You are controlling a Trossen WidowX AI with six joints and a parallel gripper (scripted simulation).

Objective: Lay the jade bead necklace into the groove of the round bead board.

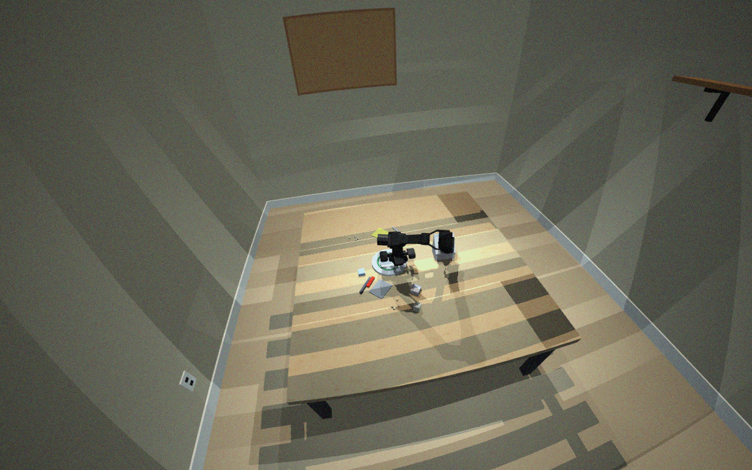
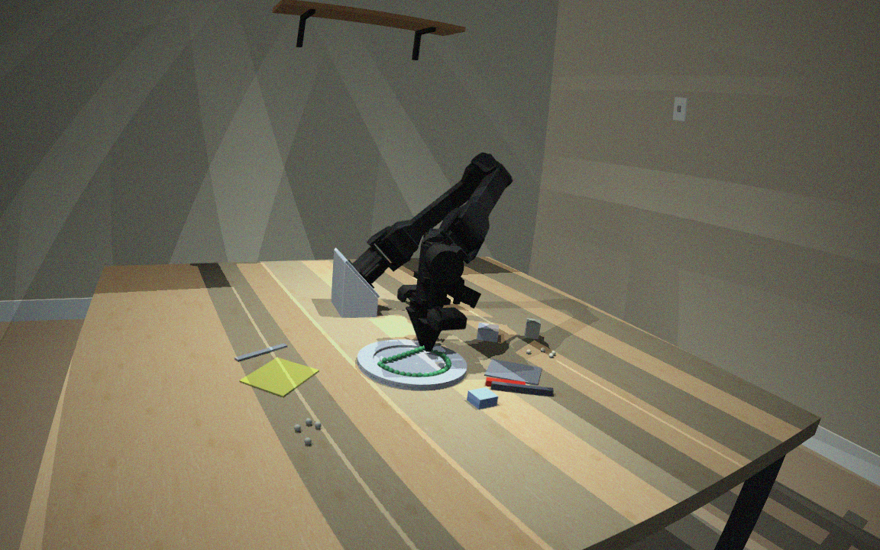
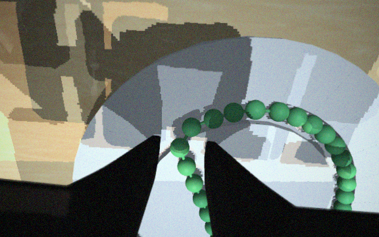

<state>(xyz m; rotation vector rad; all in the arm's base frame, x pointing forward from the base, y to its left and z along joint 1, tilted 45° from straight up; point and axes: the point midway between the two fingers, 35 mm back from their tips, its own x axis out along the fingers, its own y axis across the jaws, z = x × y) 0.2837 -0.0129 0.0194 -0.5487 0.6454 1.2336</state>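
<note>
The round grey bead board is 3 cm ahead of my gripper tip, 5 cm to the right of it and 1 cm below it. Round my gripper tip: grey plate: 13 cm ahead, 12 cm to the left, 1 cm below; blue block: 20 cm ahead, 2 cm to the right, 1 cm below; red and black pen: 18 cm ahead, 7 cm to the left, 1 cm below.
</note>
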